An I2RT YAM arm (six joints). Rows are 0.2 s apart.
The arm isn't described. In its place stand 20 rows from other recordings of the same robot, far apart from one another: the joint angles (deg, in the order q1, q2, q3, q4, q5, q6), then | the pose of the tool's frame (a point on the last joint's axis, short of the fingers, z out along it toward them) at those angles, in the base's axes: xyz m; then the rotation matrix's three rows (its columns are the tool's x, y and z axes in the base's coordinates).
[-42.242 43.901 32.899 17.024 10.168 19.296] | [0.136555 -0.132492 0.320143], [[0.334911 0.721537 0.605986], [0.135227 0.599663 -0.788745], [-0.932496 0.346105 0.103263]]
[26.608 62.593 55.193 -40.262 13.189 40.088] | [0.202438 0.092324 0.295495], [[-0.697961 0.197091 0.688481], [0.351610 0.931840 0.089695], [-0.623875 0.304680 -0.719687]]
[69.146 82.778 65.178 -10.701 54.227 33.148] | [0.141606 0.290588 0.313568], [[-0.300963 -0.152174 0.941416], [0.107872 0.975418 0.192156], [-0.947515 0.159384 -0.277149]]
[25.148 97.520 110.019 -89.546 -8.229 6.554] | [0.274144 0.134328 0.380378], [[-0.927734 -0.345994 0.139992], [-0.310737 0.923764 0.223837], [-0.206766 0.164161 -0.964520]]
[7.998 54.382 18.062 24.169 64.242 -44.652] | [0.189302 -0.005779 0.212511], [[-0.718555 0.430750 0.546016], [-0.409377 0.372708 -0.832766], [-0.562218 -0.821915 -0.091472]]
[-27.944 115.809 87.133 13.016 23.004 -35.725] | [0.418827 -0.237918 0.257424], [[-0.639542 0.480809 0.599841], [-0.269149 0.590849 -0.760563], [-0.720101 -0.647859 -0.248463]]
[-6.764 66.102 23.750 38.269 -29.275 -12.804] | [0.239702 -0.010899 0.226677], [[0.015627 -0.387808 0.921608], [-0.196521 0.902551 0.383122], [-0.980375 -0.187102 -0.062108]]
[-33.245 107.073 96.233 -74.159 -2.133 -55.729] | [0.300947 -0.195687 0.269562], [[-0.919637 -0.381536 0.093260], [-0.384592 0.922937 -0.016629], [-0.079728 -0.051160 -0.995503]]
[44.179 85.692 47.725 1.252 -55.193 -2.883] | [0.198967 0.234104 0.216944], [[-0.384455 -0.890299 -0.244055], [-0.413624 -0.070221 0.907736], [-0.825294 0.449930 -0.341253]]
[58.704 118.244 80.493 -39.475 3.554 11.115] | [0.209461 0.340310 0.136694], [[-0.660139 -0.732206 0.167604], [-0.715508 0.680879 0.156370], [-0.228613 -0.016696 -0.973374]]
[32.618 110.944 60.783 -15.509 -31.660 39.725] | [0.293457 0.209989 0.115336], [[-0.999920 -0.002474 0.012443], [0.005935 0.775660 0.631123], [-0.011212 0.631146 -0.775583]]
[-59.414 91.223 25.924 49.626 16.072 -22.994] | [0.137403 -0.251834 0.150700], [[-0.502660 0.832650 0.232437], [0.112721 0.329707 -0.937330], [-0.857104 -0.444957 -0.259588]]
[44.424 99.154 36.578 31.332 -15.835 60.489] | [0.222199 0.231378 0.128160], [[-0.913503 -0.091409 0.396431], [0.276987 0.573966 0.770611], [-0.297978 0.813761 -0.499000]]
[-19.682 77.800 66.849 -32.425 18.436 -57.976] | [0.273485 -0.109782 0.309888], [[-0.797300 -0.264053 0.542760], [-0.569028 0.628725 -0.530012], [-0.201296 -0.731424 -0.651536]]
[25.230 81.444 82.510 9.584 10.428 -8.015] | [0.302801 0.135558 0.459257], [[0.201561 -0.232467 0.951490], [-0.056614 0.967038 0.248258], [-0.977838 -0.103907 0.181757]]
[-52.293 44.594 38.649 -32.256 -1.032 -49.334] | [0.103276 -0.132541 0.265377], [[-0.839920 0.222922 0.494813], [-0.153520 0.776913 -0.610605], [-0.520544 -0.588823 -0.618322]]
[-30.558 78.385 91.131 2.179 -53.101 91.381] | [0.259657 -0.120243 0.509234], [[-0.365385 -0.213040 0.906150], [0.912767 0.108977 0.393675], [-0.182618 0.970947 0.154637]]
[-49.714 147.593 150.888 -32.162 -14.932 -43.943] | [0.381354 -0.435714 0.276637], [[-0.634999 0.209027 0.743696], [-0.287836 0.829358 -0.478870], [-0.716887 -0.518144 -0.466476]]
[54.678 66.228 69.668 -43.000 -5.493 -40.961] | [0.135350 0.196901 0.359997], [[0.282314 -0.886926 0.365596], [-0.730217 0.048482 0.681493], [-0.622159 -0.459359 -0.633961]]
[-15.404 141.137 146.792 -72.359 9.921 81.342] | [0.486764 -0.140476 0.262825], [[0.190314 0.924666 0.329809], [0.957672 -0.100954 -0.269579], [-0.215975 0.367153 -0.904739]]
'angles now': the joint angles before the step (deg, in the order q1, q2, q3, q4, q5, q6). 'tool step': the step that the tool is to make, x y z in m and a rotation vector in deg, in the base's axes. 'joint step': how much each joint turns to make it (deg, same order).
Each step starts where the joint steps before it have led.
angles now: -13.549, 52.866, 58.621, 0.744, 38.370, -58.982
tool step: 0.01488, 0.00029, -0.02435, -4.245, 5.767, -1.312
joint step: 1.260, 1.712, -5.126, 6.824, 1.943, -7.348
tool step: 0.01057, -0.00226, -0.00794, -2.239, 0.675, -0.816
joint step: 0.081, 2.168, -1.731, 5.796, 0.589, -3.198
